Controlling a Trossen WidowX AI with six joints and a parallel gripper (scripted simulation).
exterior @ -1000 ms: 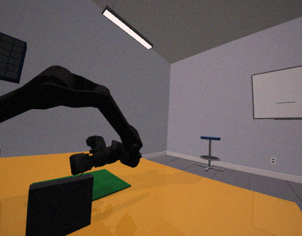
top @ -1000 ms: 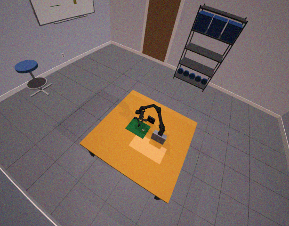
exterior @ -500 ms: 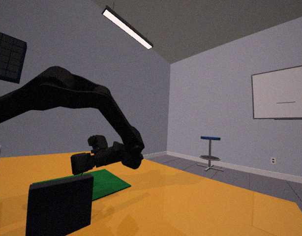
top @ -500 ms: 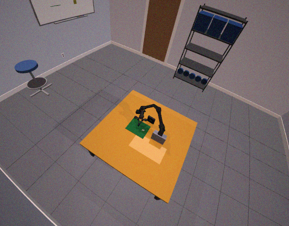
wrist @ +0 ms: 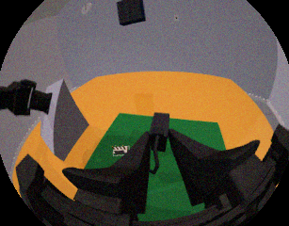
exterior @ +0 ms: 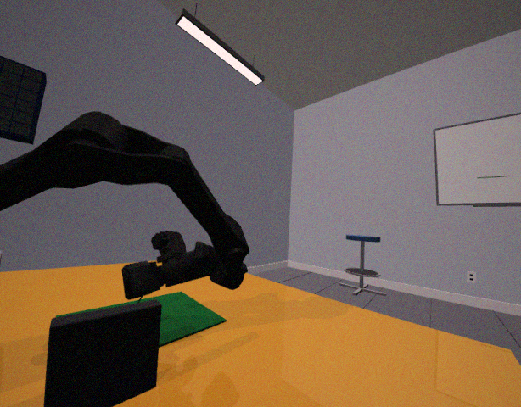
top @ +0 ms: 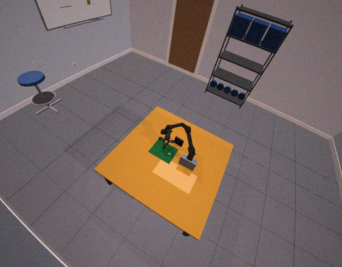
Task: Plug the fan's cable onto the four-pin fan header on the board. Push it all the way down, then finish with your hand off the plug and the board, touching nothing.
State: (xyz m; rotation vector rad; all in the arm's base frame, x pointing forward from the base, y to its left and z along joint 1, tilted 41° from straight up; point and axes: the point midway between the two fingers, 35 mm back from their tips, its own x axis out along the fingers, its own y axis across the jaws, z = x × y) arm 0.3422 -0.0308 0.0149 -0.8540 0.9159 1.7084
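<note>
The green board lies 11 cm below my gripper tip. Round my gripper tip: black fan (10 cm behind, 19 cm to the right, 4 cm below); then dark fan plug (1 cm to the left, 1 cm below).
</note>
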